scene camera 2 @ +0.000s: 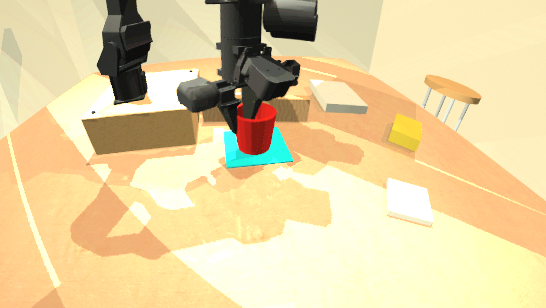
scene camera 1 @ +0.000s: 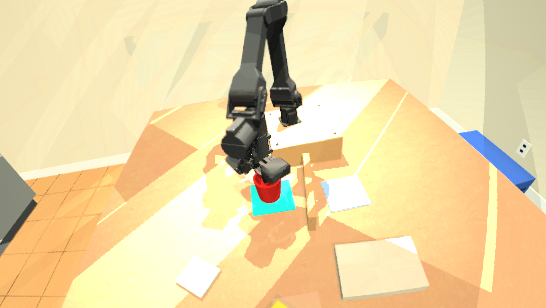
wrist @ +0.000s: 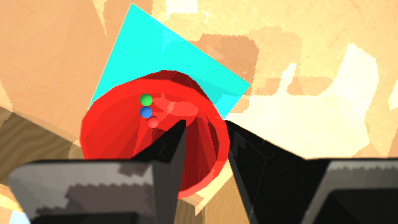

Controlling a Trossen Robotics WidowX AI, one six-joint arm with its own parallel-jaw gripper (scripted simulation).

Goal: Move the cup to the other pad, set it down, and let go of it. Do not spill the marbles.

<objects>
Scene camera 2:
my gripper: 241, 130
red cup: 254, 136
yellow block: 406, 132
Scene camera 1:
my gripper: 262, 179
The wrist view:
my gripper: 204, 126
red cup: 113, 128
</objects>
